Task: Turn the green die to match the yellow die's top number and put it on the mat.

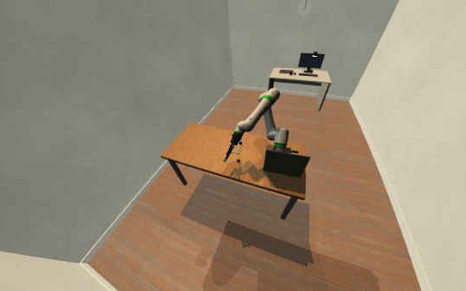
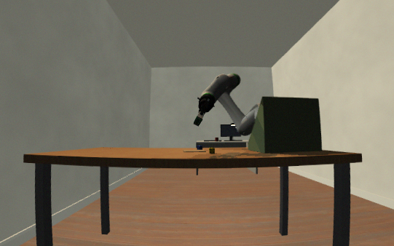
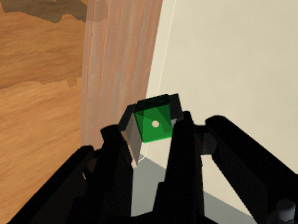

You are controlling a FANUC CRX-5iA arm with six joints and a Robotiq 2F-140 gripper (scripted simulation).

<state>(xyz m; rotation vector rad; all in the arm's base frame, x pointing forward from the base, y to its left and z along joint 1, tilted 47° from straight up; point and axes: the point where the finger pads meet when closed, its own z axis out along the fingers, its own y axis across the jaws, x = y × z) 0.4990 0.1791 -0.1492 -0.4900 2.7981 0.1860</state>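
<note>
The green die is 20 mm to the left of my hand, 10 mm below it and 10 mm ahead of it. The rest, counted from my hand: blue die: 420 mm to the right, 170 mm below, 40 mm behind; yellow die: 170 mm below, 140 mm to the right, 80 mm behind; pale mat: 310 mm to the right, 180 mm below, 10 mm ahead.
</note>
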